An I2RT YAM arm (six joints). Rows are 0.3 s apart.
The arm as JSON. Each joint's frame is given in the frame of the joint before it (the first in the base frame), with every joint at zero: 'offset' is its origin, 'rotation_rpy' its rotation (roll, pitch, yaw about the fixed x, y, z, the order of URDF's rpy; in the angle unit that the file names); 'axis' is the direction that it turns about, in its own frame. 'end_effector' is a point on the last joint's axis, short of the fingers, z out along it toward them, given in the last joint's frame.
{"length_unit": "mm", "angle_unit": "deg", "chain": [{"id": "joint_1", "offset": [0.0, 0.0, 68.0], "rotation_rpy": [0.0, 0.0, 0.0], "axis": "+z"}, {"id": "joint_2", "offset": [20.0, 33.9, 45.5], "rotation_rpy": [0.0, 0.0, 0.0], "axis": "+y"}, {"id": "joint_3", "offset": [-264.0, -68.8, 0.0], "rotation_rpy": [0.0, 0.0, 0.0], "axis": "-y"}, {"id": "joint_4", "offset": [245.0, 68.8, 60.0], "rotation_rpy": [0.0, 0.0, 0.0], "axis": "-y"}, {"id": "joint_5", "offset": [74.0, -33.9, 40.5], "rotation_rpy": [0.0, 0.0, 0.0], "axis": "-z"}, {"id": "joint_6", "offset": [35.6, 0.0, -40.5], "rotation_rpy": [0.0, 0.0, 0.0], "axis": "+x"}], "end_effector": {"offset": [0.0, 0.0, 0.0], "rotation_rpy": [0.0, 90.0, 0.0]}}
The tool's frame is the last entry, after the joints.
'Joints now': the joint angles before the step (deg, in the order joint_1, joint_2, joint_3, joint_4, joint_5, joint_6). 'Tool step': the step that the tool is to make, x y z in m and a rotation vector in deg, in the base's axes. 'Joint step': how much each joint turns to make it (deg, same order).
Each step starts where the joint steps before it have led.
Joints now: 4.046 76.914 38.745 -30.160 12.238 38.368
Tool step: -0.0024 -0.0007 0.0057 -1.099 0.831 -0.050
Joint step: 0.018 -0.896 0.866 -2.599 0.992 -0.320
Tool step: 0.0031 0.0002 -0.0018 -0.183 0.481 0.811
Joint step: -0.029 1.068 0.396 0.375 -0.158 -0.861
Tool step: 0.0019 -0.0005 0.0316 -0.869 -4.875 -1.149
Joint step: 0.081 -3.964 3.908 -3.234 1.595 0.682
